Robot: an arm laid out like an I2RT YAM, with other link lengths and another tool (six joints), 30 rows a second.
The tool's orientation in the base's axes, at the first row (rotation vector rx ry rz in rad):
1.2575 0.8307 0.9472
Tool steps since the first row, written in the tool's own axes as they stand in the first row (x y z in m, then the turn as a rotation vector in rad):
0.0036 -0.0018 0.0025 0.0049 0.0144 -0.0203
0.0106 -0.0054 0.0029 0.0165 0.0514 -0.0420
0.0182 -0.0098 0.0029 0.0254 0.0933 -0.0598
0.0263 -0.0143 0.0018 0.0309 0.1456 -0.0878
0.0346 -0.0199 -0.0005 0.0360 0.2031 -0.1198
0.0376 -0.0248 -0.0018 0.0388 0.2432 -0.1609
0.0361 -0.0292 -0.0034 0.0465 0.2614 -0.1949
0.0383 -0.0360 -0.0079 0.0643 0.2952 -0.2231
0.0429 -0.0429 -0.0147 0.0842 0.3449 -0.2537
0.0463 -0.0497 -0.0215 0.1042 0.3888 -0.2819
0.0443 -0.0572 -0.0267 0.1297 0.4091 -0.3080
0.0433 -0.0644 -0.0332 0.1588 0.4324 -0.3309
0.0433 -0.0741 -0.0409 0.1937 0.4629 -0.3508
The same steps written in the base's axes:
0.0039 0.0022 -0.0015 -0.0183 0.0132 0.0115
0.0075 0.0083 -0.0050 -0.0380 0.0344 0.0453
0.0110 0.0150 -0.0094 -0.0558 0.0519 0.0844
0.0138 0.0227 -0.0140 -0.0856 0.0708 0.1324
0.0156 0.0309 -0.0199 -0.1197 0.0912 0.1851
0.0162 0.0339 -0.0249 -0.1609 0.1120 0.2193
0.0147 0.0329 -0.0295 -0.1911 0.1334 0.2328
0.0123 0.0363 -0.0368 -0.2139 0.1627 0.2624
0.0088 0.0428 -0.0446 -0.2399 0.1957 0.3075
0.0048 0.0482 -0.0523 -0.2631 0.2275 0.3472
0.0002 0.0480 -0.0604 -0.2793 0.2622 0.3637
-0.0052 0.0492 -0.0684 -0.2915 0.2992 0.3837
-0.0111 0.0517 -0.0790 -0.2995 0.3408 0.4111

